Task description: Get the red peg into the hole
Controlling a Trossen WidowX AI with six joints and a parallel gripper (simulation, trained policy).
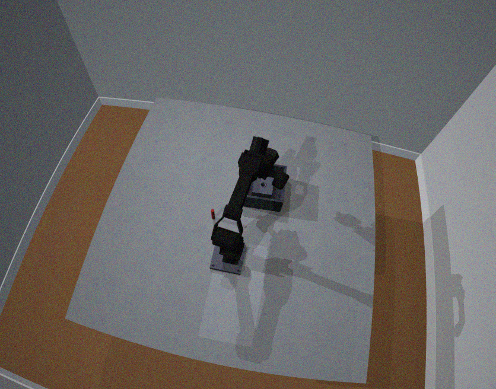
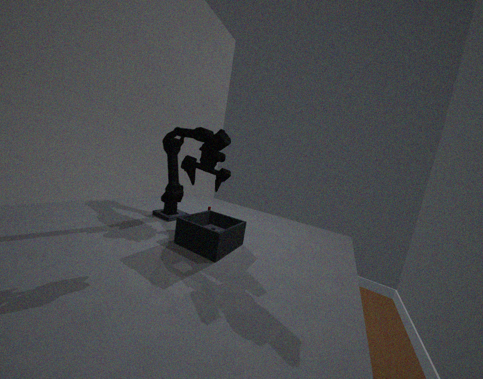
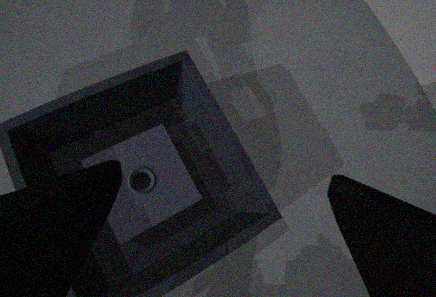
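Right now the red peg is 15 cm behind my gripper tip, 22 cm to the left of it and 17 cm below it. Also, from my gripper tip: dark box 3 cm ahead, 3 cm to the left, 19 cm below; then plate 3 cm ahead, 3 cm to the left, 17 cm below.
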